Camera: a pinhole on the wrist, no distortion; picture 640 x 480 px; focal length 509.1 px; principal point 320.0 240.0 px. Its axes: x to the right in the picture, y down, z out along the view. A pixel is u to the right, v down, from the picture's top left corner.
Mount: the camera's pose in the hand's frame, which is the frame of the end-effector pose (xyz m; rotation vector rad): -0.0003 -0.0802 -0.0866 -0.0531 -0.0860 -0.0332
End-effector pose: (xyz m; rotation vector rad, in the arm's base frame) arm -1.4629 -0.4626 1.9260 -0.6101 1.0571 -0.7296
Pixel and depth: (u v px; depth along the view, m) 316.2 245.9 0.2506
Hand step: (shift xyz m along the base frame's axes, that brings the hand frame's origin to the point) 0.1277 -0.0050 0.1209
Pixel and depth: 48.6 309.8 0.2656
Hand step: 0.0954 0.1274 0.1687
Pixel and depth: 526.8 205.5 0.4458
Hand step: 0.3667 -0.1294 0.1308
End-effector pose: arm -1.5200 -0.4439 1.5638 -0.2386 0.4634 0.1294
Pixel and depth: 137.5 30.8 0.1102
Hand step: -0.0146 -0.1118 0.0655
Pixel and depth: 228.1 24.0 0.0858
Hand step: -0.0021 -0.1092 0.0325
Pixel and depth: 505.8 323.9 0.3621
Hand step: 0.2122 0.0746 0.1988
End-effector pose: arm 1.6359 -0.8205 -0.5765 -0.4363 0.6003 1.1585
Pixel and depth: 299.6 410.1 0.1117
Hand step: 0.0356 -0.0085 0.0259
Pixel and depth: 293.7 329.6 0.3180
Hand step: 0.0426 0.1049 0.1995
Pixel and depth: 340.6 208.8 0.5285
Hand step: 0.1665 0.2217 0.3563
